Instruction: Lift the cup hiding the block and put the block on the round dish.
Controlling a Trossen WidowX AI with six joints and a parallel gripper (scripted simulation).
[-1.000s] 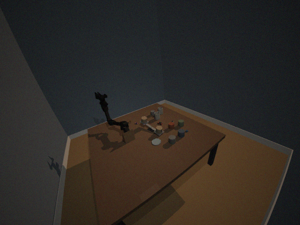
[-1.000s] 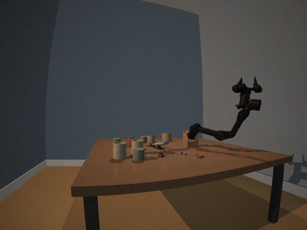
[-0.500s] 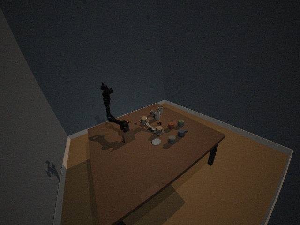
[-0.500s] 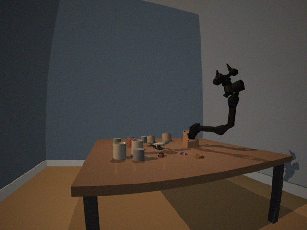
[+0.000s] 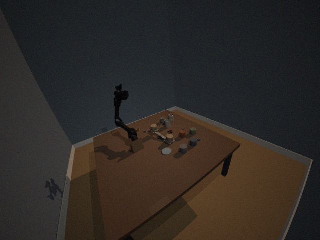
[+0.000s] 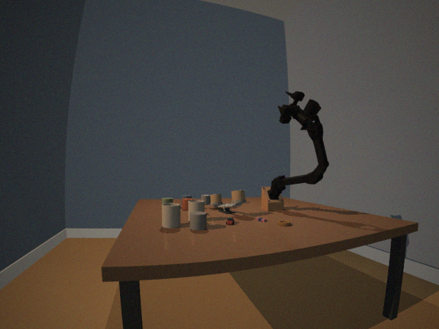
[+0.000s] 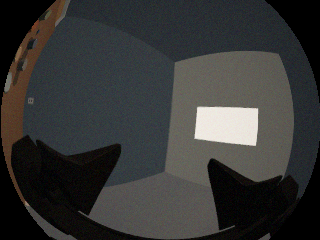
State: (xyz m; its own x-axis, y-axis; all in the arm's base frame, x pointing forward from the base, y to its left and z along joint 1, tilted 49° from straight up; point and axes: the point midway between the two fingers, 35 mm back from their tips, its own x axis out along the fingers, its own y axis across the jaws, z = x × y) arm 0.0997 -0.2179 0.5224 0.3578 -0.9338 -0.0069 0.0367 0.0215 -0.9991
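Now: gripper tip 27 cm short of the tan cup, 38 cm to the left of it and 57 cm above it. The rest, counted from my gripper tip: pink eraser: 14 cm ahead, 3 cm to the left, 63 cm below; then small grey balance: 24 cm ahead, 23 cm to the right, 61 cm below; then yellow ring: 8 cm ahead, 14 cm to the left, 63 cm below.
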